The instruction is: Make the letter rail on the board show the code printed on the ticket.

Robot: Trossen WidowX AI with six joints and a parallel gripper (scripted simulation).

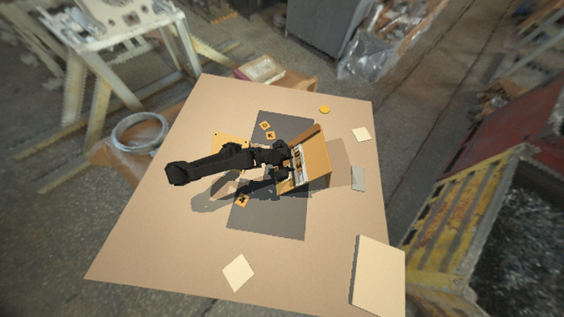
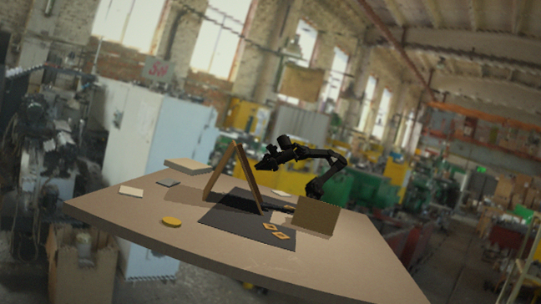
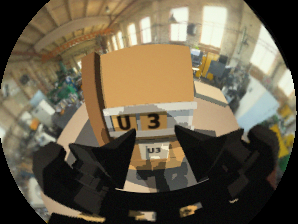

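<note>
The letter tile lies 3 cm ahead of my gripper tip, 1 cm to the left of it and 3 cm below it. The rest, counted from my gripper tip: orange tile marked u: 1 cm ahead, 7 cm to the left, 3 cm below; then white ticket: 2 cm behind, 10 cm below; then dark mat: 12 cm behind, 7 cm to the left, 19 cm below.
</note>
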